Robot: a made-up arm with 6 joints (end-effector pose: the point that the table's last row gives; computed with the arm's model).
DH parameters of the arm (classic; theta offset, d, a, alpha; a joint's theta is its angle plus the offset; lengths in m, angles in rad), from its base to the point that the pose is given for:
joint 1: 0 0.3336 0 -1.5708
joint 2: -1.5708 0 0.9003 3.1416
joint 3: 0 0 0 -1.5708
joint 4: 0 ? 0 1.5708
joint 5: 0 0.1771 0 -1.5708
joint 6: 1.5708 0 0 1.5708
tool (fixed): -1.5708 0 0 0
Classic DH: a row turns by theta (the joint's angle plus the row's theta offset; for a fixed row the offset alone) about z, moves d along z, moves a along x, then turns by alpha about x.
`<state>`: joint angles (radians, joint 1 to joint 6).
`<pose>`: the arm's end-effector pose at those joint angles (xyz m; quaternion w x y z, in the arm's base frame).
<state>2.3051 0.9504 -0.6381 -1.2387 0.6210 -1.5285</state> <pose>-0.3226 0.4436 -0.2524 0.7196 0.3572 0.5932 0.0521</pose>
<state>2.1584 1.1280 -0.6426 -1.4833 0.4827 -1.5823</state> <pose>-0.2198 0.3579 -0.3360 0.7538 0.4023 0.4917 -0.1675</pose>
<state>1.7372 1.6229 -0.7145 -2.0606 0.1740 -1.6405</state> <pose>-0.0846 0.0008 -0.4062 0.6591 0.4499 0.0884 -0.5962</pose>
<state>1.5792 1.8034 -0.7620 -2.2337 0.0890 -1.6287</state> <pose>-0.1079 -0.1338 -0.3630 0.5973 0.4265 -0.0668 -0.6759</pose>
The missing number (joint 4, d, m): -1.1125
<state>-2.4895 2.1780 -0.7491 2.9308 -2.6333 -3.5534</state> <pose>0.3751 0.0685 -0.4531 0.2522 0.1613 -0.0561 -0.9525</pose>
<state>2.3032 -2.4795 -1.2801 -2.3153 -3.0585 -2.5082</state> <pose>-0.0703 -0.1013 0.6129 0.2763 -0.7344 0.4117 0.4634</pose>
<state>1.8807 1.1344 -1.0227 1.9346 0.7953 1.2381</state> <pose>-0.1632 0.3029 -0.3041 0.5216 0.0390 0.3667 -0.7694</pose>
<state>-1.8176 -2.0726 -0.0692 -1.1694 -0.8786 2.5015</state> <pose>0.2035 1.0910 0.9789 0.0190 0.9179 -0.1051 0.3821</pose>
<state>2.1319 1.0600 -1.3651 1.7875 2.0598 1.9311</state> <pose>-0.0642 0.0306 -0.0873 0.0233 -0.2709 0.4133 -0.8691</pose>
